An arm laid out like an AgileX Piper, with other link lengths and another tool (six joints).
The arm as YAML. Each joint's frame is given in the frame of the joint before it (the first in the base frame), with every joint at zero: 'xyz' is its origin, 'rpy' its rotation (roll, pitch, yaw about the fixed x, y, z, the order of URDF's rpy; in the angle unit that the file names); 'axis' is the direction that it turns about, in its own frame. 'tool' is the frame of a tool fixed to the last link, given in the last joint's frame.
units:
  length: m
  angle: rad
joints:
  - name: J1
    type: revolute
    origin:
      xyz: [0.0, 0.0, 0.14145]
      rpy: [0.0, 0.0, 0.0]
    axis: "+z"
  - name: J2
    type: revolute
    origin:
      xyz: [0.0, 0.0, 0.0]
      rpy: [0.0, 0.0, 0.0]
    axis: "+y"
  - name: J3
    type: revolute
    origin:
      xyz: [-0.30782, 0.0, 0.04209]
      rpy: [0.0, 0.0, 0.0]
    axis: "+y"
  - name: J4
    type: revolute
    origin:
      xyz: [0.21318, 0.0, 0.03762]
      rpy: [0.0, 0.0, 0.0]
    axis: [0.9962, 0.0, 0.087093]
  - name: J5
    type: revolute
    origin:
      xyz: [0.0, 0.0, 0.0]
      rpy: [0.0, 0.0, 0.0]
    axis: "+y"
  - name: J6
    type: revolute
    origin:
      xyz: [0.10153, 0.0, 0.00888]
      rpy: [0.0, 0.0, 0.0]
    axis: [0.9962, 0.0, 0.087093]
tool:
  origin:
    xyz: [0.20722, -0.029, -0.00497]
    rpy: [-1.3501, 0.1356, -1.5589]
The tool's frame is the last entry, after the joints.
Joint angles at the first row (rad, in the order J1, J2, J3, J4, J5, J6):
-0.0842, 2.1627, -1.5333, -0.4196, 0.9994, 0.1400
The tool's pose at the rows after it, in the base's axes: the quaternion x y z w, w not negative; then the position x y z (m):
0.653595 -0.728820 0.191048 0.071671 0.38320 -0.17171 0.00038
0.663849 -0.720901 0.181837 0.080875 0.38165 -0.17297 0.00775
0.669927 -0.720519 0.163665 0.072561 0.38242 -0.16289 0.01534
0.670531 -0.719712 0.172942 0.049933 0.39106 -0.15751 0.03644
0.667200 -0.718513 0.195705 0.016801 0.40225 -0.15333 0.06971
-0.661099 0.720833 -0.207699 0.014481 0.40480 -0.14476 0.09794
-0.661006 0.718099 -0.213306 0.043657 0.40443 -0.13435 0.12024
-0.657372 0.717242 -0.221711 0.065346 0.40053 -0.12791 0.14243
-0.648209 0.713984 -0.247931 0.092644 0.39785 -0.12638 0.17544
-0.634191 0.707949 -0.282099 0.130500 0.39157 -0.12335 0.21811
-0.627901 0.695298 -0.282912 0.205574 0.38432 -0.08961 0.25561
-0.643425 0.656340 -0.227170 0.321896 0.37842 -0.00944 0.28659
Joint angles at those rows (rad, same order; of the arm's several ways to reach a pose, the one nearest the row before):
-0.0842, 2.1700, -1.5445, -0.4298, 1.0279, 0.1365
-0.0852, 2.1731, -1.5851, -0.4181, 1.0826, 0.0863
-0.0852, 2.1686, -1.6371, -0.3642, 1.1417, 0.0290
-0.0843, 2.1243, -1.6664, -0.3375, 1.1644, 0.0000
-0.0843, 2.0524, -1.6946, -0.3150, 1.1804, -0.0237
-0.0843, 1.9818, -1.7073, -0.2800, 1.1993, -0.0386
-0.0843, 1.9177, -1.7073, -0.2401, 1.2106, -0.0644
-0.0843, 1.8563, -1.7073, -0.2166, 1.2277, -0.0755
-0.0843, 1.7736, -1.7073, -0.2116, 1.2323, -0.0765
-0.0843, 1.6655, -1.7073, -0.2028, 1.2343, -0.0765
-0.0843, 1.5494, -1.7074, -0.0865, 1.2395, -0.1096
-0.0843, 1.4546, -1.7073, 0.1857, 1.2559, -0.2080

